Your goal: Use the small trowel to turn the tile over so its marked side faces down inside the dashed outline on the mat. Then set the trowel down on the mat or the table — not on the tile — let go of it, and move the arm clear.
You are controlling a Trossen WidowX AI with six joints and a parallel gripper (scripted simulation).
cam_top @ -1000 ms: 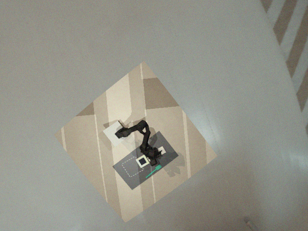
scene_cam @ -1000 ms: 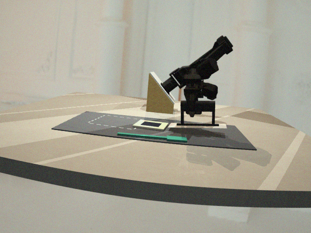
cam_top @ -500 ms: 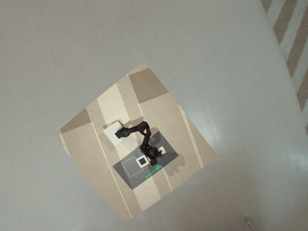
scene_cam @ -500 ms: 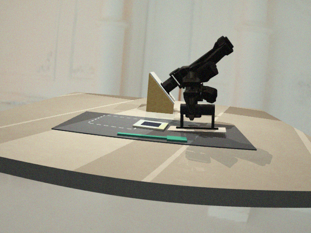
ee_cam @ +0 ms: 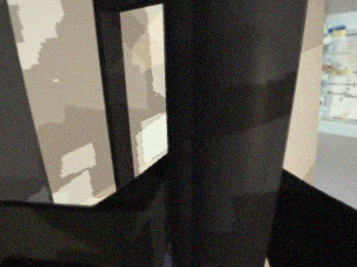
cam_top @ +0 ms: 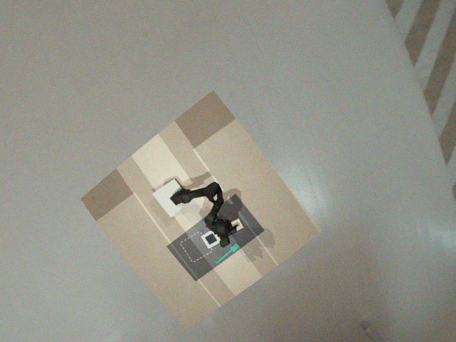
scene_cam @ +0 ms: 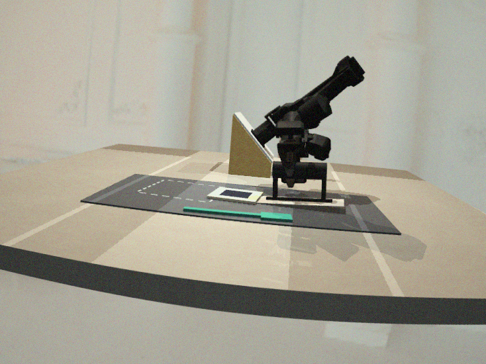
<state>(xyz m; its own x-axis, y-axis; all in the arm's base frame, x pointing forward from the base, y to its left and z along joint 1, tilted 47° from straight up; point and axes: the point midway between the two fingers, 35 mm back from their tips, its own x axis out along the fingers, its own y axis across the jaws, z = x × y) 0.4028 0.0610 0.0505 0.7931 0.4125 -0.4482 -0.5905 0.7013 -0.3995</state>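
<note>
The grey mat lies 10 cm to the right of my gripper tip, 7 cm below it and 3 cm behind it. Round my gripper tip: pale tile: 12 cm to the right, 5 cm below, 5 cm behind; green flat tool: 11 cm ahead, 8 cm to the right, 5 cm below.
</note>
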